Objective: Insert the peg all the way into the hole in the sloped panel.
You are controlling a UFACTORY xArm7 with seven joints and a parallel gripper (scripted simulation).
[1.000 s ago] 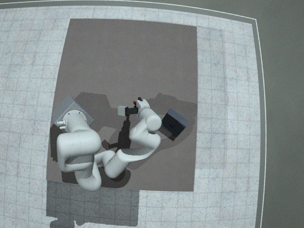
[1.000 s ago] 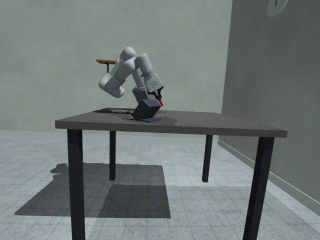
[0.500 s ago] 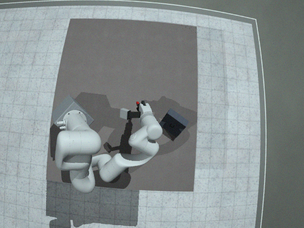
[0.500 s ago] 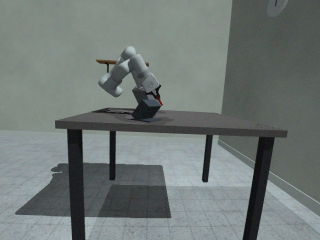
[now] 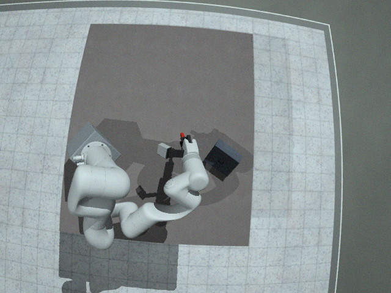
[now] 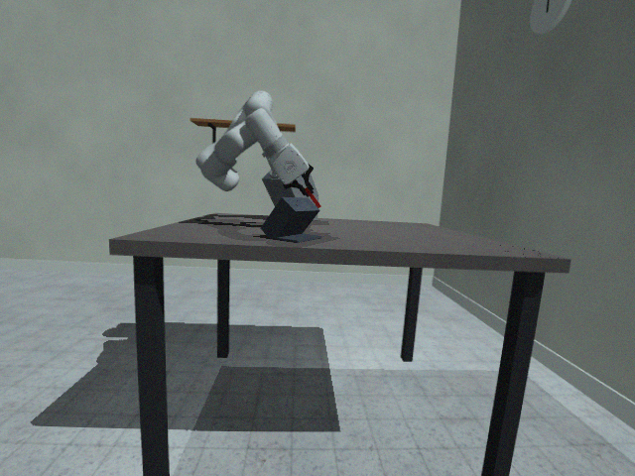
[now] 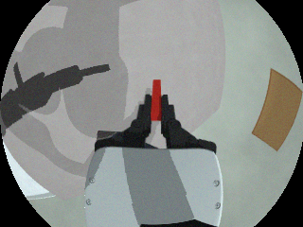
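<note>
The red peg lies 20 mm to the left of my hand and 30 mm below it.
</note>
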